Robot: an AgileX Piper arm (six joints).
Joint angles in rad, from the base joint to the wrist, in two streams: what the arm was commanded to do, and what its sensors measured. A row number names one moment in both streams.
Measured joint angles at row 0:
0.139 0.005 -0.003 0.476 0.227 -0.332
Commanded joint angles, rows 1 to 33:
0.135 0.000 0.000 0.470 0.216 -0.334
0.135 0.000 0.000 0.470 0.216 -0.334
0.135 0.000 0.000 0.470 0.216 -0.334
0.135 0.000 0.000 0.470 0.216 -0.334
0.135 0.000 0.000 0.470 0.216 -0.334
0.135 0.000 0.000 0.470 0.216 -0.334
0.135 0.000 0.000 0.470 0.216 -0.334
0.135 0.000 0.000 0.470 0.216 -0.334
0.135 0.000 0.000 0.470 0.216 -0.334
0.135 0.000 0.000 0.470 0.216 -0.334
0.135 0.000 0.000 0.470 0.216 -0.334
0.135 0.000 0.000 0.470 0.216 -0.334
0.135 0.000 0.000 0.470 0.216 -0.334
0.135 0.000 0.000 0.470 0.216 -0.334
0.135 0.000 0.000 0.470 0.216 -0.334
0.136 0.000 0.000 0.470 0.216 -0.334
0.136 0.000 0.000 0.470 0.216 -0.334
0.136 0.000 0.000 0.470 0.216 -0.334
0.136 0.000 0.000 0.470 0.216 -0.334
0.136 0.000 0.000 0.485 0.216 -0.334
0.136 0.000 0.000 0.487 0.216 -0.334
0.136 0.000 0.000 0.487 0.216 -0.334
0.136 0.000 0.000 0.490 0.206 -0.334
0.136 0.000 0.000 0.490 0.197 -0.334
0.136 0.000 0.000 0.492 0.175 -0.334
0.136 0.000 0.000 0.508 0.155 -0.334
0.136 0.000 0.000 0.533 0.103 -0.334
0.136 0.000 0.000 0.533 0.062 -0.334
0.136 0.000 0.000 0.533 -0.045 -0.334
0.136 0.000 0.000 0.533 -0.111 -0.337
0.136 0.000 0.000 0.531 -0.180 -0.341
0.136 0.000 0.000 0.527 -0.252 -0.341
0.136 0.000 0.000 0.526 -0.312 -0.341
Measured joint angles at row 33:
0.139 0.003 -0.003 0.525 -0.058 -0.332
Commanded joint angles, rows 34 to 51:
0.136 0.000 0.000 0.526 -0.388 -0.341
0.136 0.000 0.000 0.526 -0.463 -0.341
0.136 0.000 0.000 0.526 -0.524 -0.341
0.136 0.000 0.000 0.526 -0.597 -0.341
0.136 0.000 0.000 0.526 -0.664 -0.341
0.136 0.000 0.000 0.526 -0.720 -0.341
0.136 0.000 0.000 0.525 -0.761 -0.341
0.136 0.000 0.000 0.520 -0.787 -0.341
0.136 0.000 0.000 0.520 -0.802 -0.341
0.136 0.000 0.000 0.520 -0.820 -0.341
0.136 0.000 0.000 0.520 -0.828 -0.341
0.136 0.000 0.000 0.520 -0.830 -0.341
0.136 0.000 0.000 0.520 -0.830 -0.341
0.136 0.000 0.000 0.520 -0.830 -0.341
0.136 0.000 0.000 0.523 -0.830 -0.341
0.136 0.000 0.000 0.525 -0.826 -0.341
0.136 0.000 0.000 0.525 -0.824 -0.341
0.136 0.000 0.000 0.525 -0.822 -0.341
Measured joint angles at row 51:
0.139 0.003 -0.003 0.529 -0.819 -0.336
